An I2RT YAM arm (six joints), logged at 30 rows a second.
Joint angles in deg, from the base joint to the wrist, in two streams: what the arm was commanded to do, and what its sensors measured. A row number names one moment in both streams.
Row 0, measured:
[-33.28 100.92 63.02 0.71 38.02 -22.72]
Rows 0 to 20, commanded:
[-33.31 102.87 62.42 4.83 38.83 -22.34]
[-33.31 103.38 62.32 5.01 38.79 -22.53]
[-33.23 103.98 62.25 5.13 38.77 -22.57]
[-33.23 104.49 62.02 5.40 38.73 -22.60]
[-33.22 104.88 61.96 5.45 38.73 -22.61]
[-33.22 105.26 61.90 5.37 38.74 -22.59]
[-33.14 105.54 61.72 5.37 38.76 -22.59]
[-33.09 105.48 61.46 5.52 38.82 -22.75]
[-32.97 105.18 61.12 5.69 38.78 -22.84]
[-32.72 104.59 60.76 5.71 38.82 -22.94]
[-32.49 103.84 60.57 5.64 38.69 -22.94]
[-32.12 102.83 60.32 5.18 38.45 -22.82]
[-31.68 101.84 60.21 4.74 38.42 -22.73]
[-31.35 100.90 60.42 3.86 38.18 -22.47]
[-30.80 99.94 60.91 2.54 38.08 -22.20]
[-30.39 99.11 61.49 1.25 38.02 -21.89]
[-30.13 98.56 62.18 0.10 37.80 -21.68]
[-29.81 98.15 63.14 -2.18 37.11 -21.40]
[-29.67 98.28 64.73 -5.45 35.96 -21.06]
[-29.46 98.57 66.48 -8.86 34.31 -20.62]
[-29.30 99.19 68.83 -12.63 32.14 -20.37]
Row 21, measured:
[-29.58 98.76 65.84 -3.27 36.21 -22.04]
